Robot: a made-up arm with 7 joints.
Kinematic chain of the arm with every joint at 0, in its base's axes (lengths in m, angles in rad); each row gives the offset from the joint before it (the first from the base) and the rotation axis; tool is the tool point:
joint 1: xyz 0 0 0.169 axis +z
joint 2: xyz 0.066 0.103 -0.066 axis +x
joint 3: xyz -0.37 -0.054 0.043 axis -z
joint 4: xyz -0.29 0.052 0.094 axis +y
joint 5: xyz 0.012 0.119 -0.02 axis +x
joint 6: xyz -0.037 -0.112 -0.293 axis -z
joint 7: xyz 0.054 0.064 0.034 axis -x
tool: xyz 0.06 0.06 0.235
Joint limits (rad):
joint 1: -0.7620..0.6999
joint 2: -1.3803..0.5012
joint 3: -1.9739..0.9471
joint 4: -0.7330..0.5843
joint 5: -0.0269..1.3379
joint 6: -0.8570..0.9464
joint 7: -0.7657..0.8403
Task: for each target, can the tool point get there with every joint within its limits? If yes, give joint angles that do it. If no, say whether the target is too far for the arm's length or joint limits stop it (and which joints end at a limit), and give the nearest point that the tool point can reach.
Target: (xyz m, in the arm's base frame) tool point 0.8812 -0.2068 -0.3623
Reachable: no: joint limits stop it (at a limit: joint 1, joint 3, joint 4, joint 6, joint 7) | nearest point 0.0569 -0.2996 -0.1041 | short by 0.869 m
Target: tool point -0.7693 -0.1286 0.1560
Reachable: yes | joints 0.4479 -0.3284 -0.5292 -0.2300 0.4098 -0.4675 0.5681
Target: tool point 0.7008 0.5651 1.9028
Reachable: no: too far | nearest point -0.1651 0.4829 0.7371 | short by 1.454 m
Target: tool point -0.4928 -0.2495 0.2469
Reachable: yes | joints 0.4900 0.2093 -0.9000 -0.5695 0.1925 0.2391 0.1443
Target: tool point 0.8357 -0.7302 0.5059
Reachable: no: joint limits stop it (at a limit: joint 1, joint 3, joint 4, joint 5, joint 6, joint 7) | nearest point 0.0342 -0.6590 0.3142 | short by 0.827 m
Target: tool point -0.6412 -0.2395 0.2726
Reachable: yes | joints 0.0474 0.0035 -1.4985 0.4243 0.8508 -0.3867 0.5065
